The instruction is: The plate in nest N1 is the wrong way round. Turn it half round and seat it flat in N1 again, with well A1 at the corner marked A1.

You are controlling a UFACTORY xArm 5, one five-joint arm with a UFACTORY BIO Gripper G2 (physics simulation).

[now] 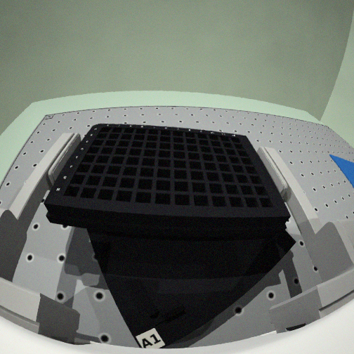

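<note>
The black well plate [167,167] is held between my two fingers, its row letters along the left edge and the H row at the near left. My gripper [170,167] is shut on the plate's two short sides. The plate hangs above the black nest N1 [165,295], which shows below it, turned at an angle to the plate. The nest's white A1 label [151,340] shows at the bottom, at the nest's near corner. The far part of the nest is hidden under the plate.
A grey pegboard-like deck [300,130] with rows of holes lies under everything. Part of a blue rectangle [345,167] lies on the deck at the right edge. Pale green walls stand beyond the deck.
</note>
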